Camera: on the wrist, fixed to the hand. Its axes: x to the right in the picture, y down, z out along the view.
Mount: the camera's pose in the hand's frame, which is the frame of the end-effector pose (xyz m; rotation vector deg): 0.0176 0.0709 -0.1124 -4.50 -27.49 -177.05
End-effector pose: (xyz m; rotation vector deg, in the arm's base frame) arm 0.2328 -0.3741 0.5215 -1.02 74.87 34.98
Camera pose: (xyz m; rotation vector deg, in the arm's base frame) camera 0.1041 -0.3460 0.4965 -83.24 -18.53 -106.25
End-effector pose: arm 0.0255 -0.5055 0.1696 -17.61 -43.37 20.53
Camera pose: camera 0.1029 -0.4505 0.0750 61.12 -48.96 -146.95
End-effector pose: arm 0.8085 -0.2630 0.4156 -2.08 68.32 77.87
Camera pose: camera 0.6815 -0.3000 0.3940 -56.50 -15.74 -76.47
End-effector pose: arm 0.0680 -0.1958 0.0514 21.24 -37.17 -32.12
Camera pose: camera 0.1795 -0.1334 0.0109 -37.37 -6.71 139.48
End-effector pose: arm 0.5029 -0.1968 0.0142 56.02 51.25 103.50
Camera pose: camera 0.3733 -0.2266 0.0313 -31.14 37.75 -58.90
